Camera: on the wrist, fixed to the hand. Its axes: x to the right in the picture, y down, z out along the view.
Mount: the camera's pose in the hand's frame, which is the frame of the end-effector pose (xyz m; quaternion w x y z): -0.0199 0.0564 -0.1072 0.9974 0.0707 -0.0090 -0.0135
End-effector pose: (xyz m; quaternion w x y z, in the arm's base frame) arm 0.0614 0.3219 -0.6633 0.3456 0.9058 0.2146 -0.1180
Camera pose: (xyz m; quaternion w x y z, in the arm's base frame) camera 0.0774 0.3506 -0.5450 0.2810 0.9239 0.2148 -0.1457
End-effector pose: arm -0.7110 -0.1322 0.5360 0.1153 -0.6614 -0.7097 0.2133
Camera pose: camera -0.6111 -0.1338 0.6073 0.1583 -0.6400 -0.7027 0.2673
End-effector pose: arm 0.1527 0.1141 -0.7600 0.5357 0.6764 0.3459 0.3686
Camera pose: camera 0.0539 0.1367 -0.6908 0.4946 0.7111 0.3754 0.3299
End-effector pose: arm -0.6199 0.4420 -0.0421 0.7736 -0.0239 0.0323 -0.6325
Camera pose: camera -0.5773 0.4731 -0.1530 0.7650 0.0247 -0.0198 -0.6433
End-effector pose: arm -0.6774 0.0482 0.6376 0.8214 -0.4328 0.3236 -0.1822
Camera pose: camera -0.7646 0.0277 0.5537 0.8503 -0.3796 0.2966 -0.2118
